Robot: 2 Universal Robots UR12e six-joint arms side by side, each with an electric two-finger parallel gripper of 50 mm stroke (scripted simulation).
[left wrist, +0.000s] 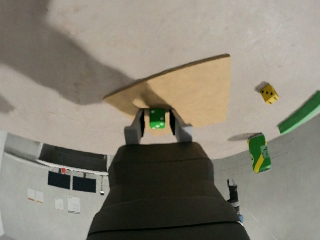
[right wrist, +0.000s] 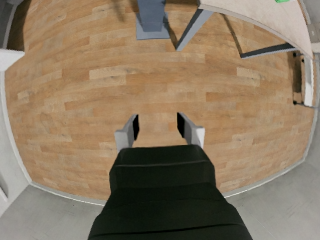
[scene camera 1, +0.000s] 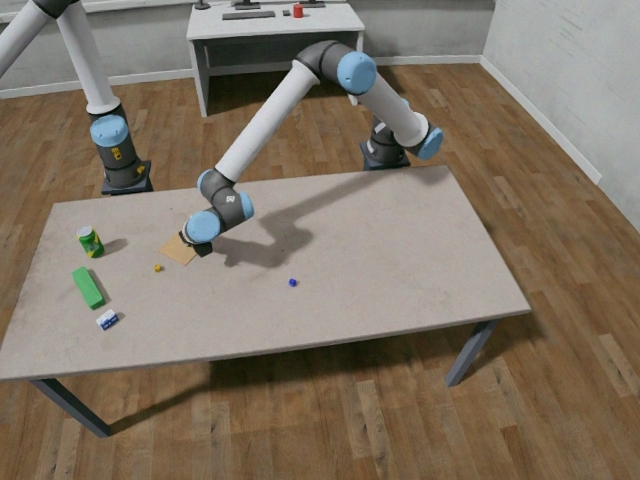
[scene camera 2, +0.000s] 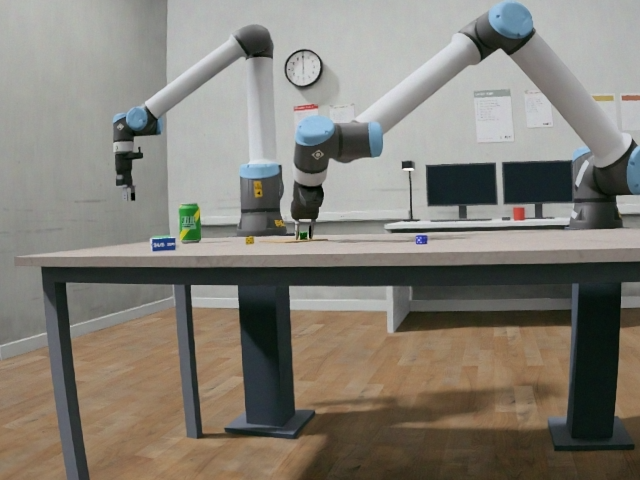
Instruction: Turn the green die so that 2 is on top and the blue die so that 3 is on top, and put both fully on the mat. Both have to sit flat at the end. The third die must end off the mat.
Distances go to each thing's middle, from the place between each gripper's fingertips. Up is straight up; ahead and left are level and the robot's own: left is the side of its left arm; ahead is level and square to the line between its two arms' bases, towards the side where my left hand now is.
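The tan mat [left wrist: 199, 92] has my left gripper 30 mm to the left of it and 20 mm above it.
Measured from my right hand, the tan mat is 48 cm ahead, 90 cm to the left and 17 cm below.
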